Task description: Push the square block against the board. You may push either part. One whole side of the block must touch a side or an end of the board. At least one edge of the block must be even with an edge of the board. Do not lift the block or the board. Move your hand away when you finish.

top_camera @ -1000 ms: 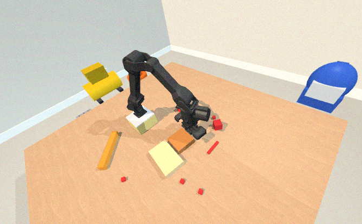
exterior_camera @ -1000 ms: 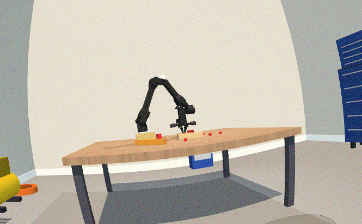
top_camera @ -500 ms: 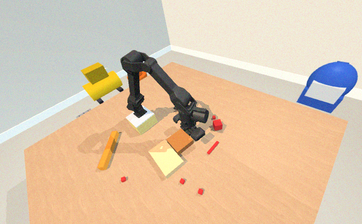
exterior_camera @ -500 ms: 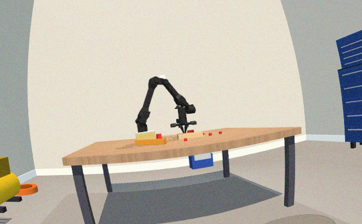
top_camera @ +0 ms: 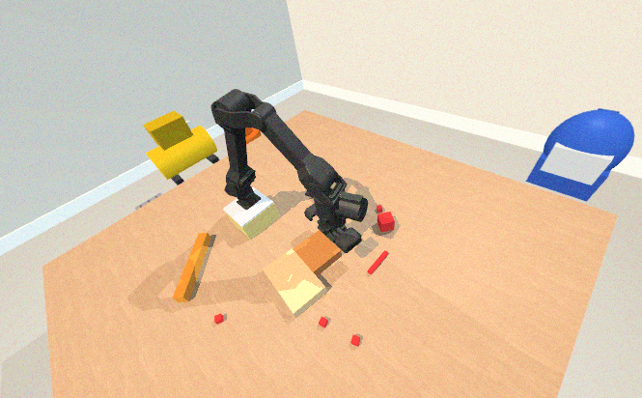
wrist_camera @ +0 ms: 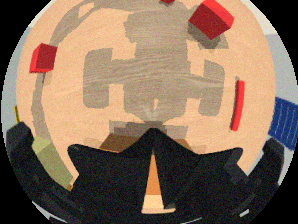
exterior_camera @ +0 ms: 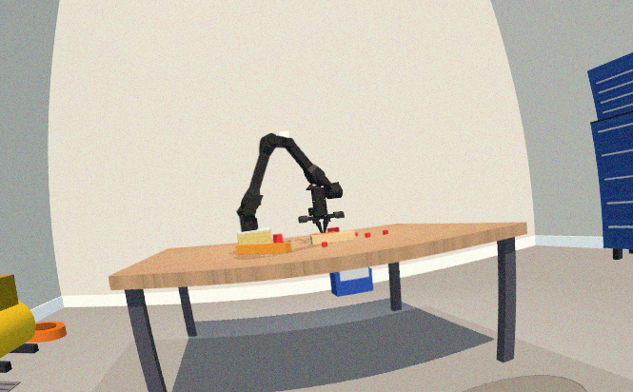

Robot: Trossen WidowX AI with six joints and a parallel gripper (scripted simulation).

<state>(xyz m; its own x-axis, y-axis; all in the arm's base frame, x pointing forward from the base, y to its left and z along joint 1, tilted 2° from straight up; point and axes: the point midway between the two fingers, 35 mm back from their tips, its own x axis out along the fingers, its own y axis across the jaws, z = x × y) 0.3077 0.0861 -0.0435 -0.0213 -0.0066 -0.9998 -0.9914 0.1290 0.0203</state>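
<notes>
Now: the orange square block 6 cm to the right of my gripper tip, 1 cm behind it and 1 cm above it. Round my gripper tip: long orange bar 34 cm to the right, 29 cm behind, 1 cm above; then red strip 14 cm ahead, 2 cm to the left; then pale yellow board 17 cm to the right, 1 cm above.
</notes>
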